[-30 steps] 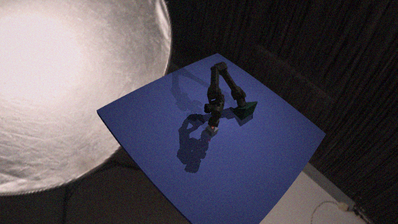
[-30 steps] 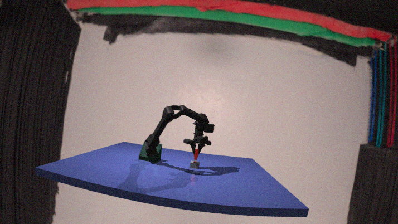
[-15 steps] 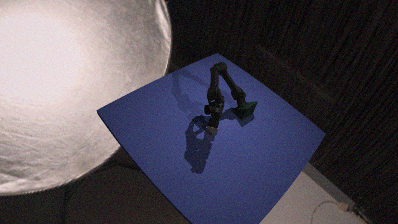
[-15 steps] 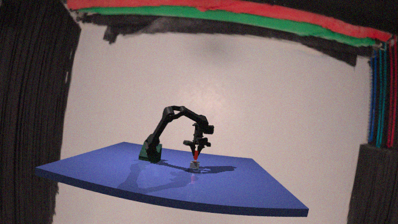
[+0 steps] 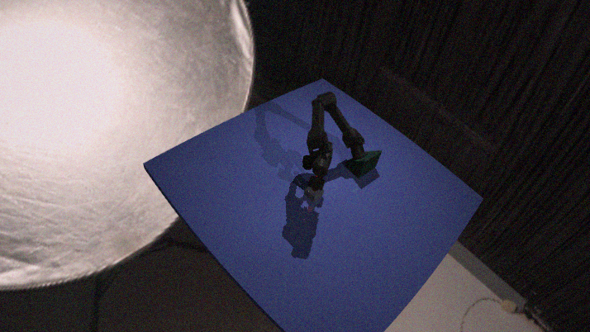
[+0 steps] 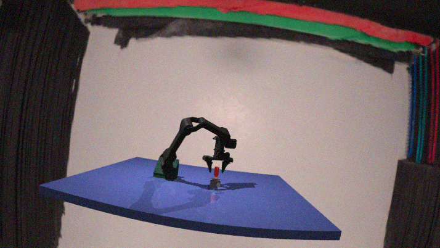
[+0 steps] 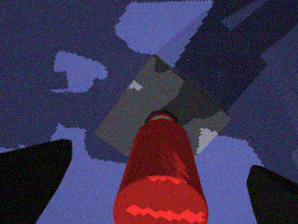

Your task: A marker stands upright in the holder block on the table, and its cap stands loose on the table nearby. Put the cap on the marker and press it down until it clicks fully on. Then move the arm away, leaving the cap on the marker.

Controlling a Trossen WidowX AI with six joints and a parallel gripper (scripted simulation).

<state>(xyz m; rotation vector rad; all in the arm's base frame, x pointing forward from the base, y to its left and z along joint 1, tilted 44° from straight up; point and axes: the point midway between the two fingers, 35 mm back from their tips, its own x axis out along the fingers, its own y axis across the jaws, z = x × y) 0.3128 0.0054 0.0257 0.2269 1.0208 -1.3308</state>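
Right now the red cap is 10 mm above my gripper tip. Also, from my gripper tip: holder block 60 mm below.
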